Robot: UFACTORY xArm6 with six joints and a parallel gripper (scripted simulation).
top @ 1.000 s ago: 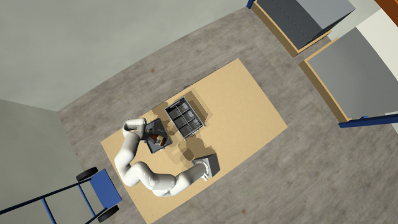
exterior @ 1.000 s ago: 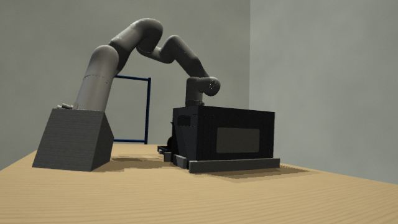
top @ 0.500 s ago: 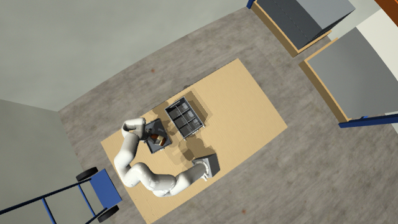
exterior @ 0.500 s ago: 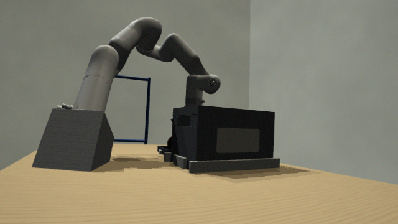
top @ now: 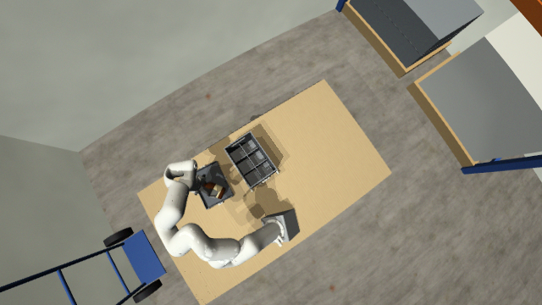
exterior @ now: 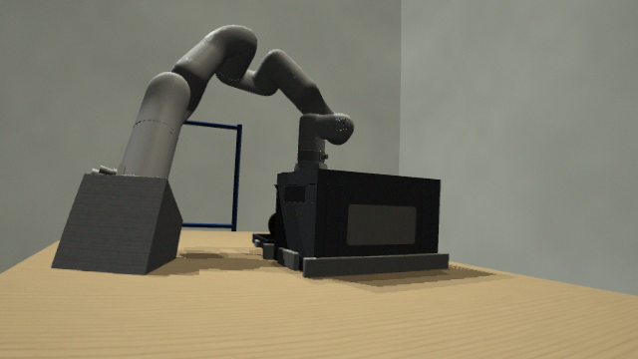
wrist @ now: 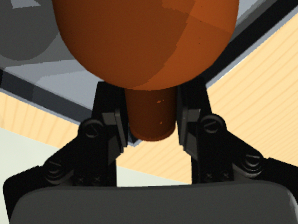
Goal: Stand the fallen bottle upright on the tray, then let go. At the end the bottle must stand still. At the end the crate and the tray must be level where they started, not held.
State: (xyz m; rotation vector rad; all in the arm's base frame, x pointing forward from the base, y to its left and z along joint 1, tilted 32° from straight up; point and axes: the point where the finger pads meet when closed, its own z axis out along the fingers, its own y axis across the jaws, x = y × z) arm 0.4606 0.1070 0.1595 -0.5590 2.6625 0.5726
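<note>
The brown bottle lies 50 mm behind my hand, 30 mm to the right of it and 10 mm below it. Round my hand: dark tray 20 mm behind, 30 mm to the right, 60 mm below; then dark crate 70 mm behind, 320 mm to the right, 10 mm above.
</note>
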